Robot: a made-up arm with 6 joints.
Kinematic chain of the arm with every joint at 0, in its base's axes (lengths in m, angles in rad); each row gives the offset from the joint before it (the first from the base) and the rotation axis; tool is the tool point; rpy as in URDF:
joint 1: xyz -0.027 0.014 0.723 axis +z
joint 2: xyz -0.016 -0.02 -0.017 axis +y
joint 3: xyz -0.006 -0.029 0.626 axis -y
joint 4: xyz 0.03 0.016 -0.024 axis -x
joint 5: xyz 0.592 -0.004 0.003 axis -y
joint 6: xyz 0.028 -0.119 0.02 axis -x
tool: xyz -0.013 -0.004 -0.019 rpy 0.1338 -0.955 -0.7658
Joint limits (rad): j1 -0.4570..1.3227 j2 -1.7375..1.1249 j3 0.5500..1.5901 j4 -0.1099..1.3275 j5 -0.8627..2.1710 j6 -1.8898..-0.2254
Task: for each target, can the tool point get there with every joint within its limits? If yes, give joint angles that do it. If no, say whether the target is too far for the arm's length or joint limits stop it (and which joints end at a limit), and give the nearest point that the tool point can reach.
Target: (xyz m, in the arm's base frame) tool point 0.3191 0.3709 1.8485
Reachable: yes | joints 0.9424 0.3038 1.1931 1.1085 1.0853 -0.4991
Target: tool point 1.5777 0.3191 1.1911
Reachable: no: too far | nearest point 1.1434 0.2365 1.1055 | short by 0.450 m
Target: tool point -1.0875 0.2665 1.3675
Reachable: yes | joints -0.3186 -1.0753 1.3440 0.7836 0.3319 -1.4500
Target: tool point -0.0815 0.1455 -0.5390
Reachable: no: joint limits stop it (at a limit: joint 1, joint 2, joint 3, joint 4, joint 5, joint 6) | nearest point -1.1399 0.5078 0.3859 | short by 1.451 m
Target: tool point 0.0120 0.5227 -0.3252
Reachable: no: joint limits stop it (at a limit: joint 1, joint 2, joint 3, joint 4, joint 5) | nearest point 0.3779 0.9972 0.5998 | short by 1.102 m
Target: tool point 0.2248 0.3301 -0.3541
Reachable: no: joint limits stop it (at a limit: joint 2, joint 3, joint 4, joint 5, joint 6) | nearest point 0.6355 0.8457 0.5995 | short by 1.159 m
